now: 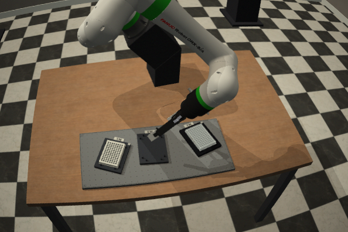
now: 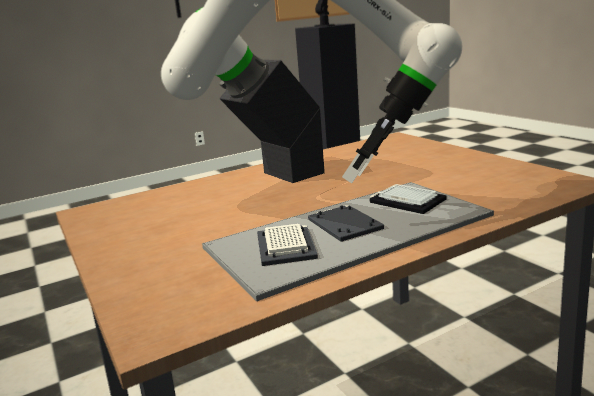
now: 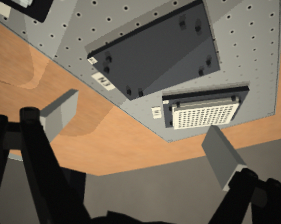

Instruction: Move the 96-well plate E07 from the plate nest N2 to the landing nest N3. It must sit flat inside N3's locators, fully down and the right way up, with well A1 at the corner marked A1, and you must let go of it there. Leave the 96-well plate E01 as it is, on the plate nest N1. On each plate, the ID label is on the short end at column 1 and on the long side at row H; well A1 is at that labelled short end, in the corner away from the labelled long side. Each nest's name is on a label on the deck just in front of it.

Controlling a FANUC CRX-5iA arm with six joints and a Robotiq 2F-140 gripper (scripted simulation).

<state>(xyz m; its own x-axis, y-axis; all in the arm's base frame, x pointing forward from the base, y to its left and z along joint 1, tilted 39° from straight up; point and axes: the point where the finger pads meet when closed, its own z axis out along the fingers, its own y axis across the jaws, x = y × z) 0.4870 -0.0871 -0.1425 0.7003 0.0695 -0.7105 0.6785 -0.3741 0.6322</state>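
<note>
My gripper is now 1 cm past the plate, 18 cm to the right of it and 10 cm above it. Also, from my hand: landing nest N3 (1 cm ahead, 4 cm to the right, 12 cm below); N3 label (9 cm behind, 3 cm to the right, 12 cm below); plate nest N2 (1 cm behind, 18 cm to the left, 12 cm below).
</note>
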